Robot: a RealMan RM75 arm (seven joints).
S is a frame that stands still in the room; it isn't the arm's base.
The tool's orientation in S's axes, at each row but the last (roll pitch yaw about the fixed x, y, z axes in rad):
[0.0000, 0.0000, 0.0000]
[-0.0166, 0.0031, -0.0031]
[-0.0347, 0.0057, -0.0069]
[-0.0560, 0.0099, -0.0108]
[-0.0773, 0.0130, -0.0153]
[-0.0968, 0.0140, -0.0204]
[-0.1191, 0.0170, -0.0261]
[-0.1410, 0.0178, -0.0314]
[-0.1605, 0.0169, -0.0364]
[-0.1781, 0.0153, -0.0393]
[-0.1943, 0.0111, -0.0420]
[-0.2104, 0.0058, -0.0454]
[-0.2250, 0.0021, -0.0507]
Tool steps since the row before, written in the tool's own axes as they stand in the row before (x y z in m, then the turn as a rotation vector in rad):
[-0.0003, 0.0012, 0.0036, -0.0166, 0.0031, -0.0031]
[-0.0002, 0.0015, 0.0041, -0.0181, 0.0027, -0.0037]
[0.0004, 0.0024, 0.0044, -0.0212, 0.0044, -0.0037]
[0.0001, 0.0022, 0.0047, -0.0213, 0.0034, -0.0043]
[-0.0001, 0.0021, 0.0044, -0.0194, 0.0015, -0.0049]
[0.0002, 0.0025, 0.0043, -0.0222, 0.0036, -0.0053]
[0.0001, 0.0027, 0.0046, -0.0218, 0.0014, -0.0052]
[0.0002, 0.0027, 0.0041, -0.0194, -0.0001, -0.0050]
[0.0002, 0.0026, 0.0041, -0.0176, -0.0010, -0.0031]
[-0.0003, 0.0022, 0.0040, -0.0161, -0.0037, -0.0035]
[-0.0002, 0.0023, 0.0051, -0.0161, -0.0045, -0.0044]
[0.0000, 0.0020, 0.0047, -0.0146, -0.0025, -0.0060]
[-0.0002, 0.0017, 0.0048, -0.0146, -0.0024, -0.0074]
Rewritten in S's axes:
[-0.0003, 0.0012, 0.0036, -0.0166, 0.0031, -0.0031]
[-0.0002, 0.0016, 0.0041, -0.0181, 0.0027, -0.0037]
[0.0004, 0.0025, 0.0043, -0.0212, 0.0044, -0.0037]
[0.0002, 0.0025, 0.0046, -0.0213, 0.0034, -0.0043]
[0.0000, 0.0024, 0.0042, -0.0194, 0.0014, -0.0047]
[0.0003, 0.0029, 0.0040, -0.0222, 0.0035, -0.0053]
[0.0003, 0.0032, 0.0042, -0.0219, 0.0013, -0.0050]
[0.0004, 0.0032, 0.0037, -0.0195, -0.0002, -0.0046]
[0.0004, 0.0032, 0.0036, -0.0177, -0.0008, -0.0026]
[-0.0001, 0.0029, 0.0036, -0.0163, -0.0036, -0.0025]
[0.0000, 0.0032, 0.0046, -0.0163, -0.0046, -0.0033]
[0.0002, 0.0029, 0.0042, -0.0148, -0.0030, -0.0053]
[-0.0001, 0.0027, 0.0043, -0.0148, -0.0032, -0.0066]

